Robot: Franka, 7 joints.
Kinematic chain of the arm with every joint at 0, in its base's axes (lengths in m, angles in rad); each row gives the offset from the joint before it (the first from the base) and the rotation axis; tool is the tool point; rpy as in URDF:
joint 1: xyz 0 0 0.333 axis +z
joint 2: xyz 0 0 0 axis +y
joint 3: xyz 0 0 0.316 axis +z
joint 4: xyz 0.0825 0 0 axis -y
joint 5: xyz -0.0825 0 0.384 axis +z
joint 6: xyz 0 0 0 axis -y
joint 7: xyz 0.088 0 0 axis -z
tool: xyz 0 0 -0.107 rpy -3.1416 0 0
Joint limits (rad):
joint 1: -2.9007..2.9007
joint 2: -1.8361..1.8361
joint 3: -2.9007..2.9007
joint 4: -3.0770..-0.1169
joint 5: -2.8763..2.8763
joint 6: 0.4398..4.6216
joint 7: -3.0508..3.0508
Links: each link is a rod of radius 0.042 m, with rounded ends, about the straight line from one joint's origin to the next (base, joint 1, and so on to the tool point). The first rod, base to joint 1, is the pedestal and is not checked.
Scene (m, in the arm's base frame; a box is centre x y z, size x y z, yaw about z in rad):
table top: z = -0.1
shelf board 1: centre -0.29 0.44 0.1 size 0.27 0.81 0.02 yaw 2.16
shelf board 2: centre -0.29 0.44 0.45 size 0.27 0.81 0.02 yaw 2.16
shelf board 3: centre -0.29 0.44 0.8 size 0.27 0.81 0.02 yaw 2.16
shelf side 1: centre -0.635 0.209 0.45 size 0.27 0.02 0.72 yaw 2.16
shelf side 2: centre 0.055 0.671 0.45 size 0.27 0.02 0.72 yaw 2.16
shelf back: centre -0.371 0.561 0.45 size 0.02 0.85 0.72 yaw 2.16
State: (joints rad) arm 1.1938 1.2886 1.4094 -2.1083 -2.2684 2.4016 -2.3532
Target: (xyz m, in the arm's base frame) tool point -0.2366 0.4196 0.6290
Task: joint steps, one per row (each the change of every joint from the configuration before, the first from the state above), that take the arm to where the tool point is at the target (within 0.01 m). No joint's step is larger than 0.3 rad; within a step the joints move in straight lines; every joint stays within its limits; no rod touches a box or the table.
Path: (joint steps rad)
1: -0.1421 -0.0014 0.0101 -0.2494 -0.0162 0.0964 0.0000
2: -0.1421 -0.0015 0.0101 -0.2495 -0.0162 0.0964 0.0000
3: -0.1421 -0.0014 0.0100 -0.2494 -0.0162 0.0964 0.0000
4: -0.1667 0.1839 0.2934 0.0681 0.0013 0.0954 0.0000
5: -0.1668 0.1840 0.2933 0.0682 0.0013 0.0954 0.0000
6: -0.1667 0.1839 0.2934 0.0681 0.0013 0.0954 0.0000
7: 0.1987 -0.1640 -0.1137 0.2527 0.0271 -0.1916 0.0000
8: 0.1987 -0.1640 -0.1137 0.2527 0.0270 -0.1916 0.0000

